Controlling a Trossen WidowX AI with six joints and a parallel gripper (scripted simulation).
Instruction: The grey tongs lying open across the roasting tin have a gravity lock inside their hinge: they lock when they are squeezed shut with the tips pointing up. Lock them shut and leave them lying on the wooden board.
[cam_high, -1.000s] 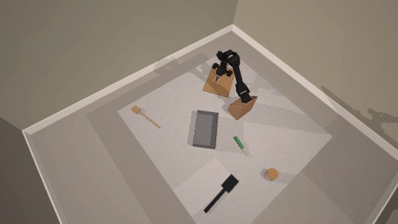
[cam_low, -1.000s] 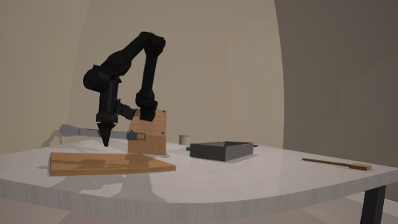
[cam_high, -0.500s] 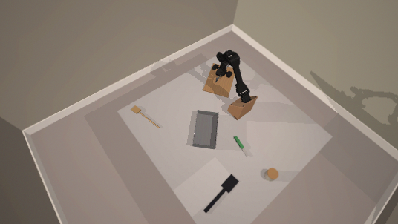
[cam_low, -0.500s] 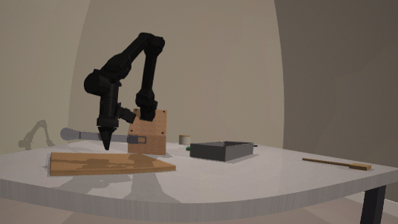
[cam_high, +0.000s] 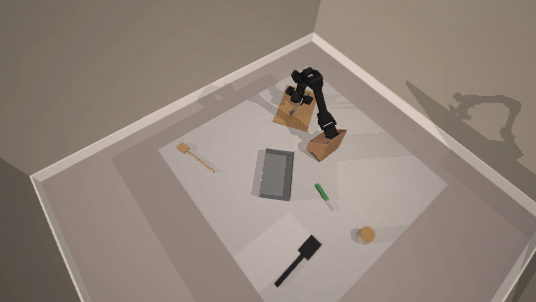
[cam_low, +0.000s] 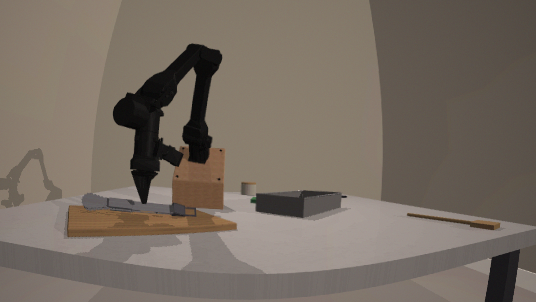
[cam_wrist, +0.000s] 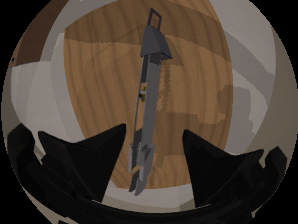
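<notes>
My gripper tip is now 40 mm above the wooden board. Round my gripper tip: black spatula 580 mm ahead, 840 mm to the left, 40 mm below; then dark grey roasting tin 420 mm ahead, 380 mm to the left, 20 mm below.
</notes>
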